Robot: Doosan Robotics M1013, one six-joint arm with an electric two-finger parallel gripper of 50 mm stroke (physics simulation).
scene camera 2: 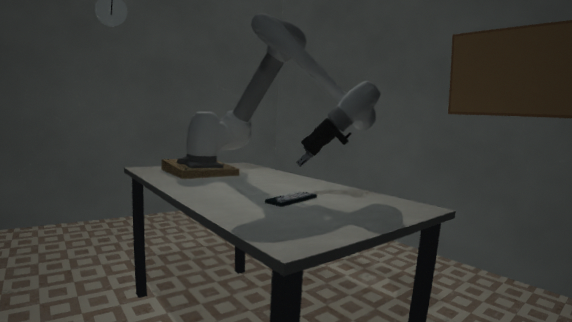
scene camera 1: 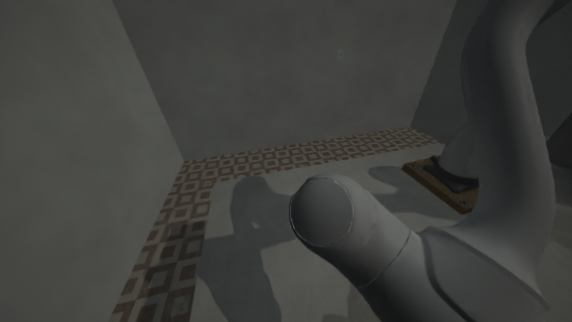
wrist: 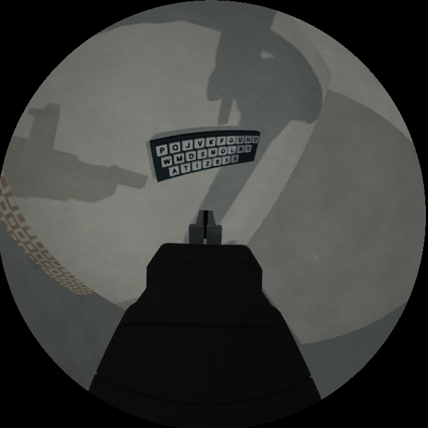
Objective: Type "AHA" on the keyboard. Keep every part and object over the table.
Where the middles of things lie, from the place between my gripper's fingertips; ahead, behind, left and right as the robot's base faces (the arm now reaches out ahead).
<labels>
My gripper is now 110 mm above the dark keyboard (wrist: pixel 193 152), 60 mm to the left of it and 50 mm short of it.
</labels>
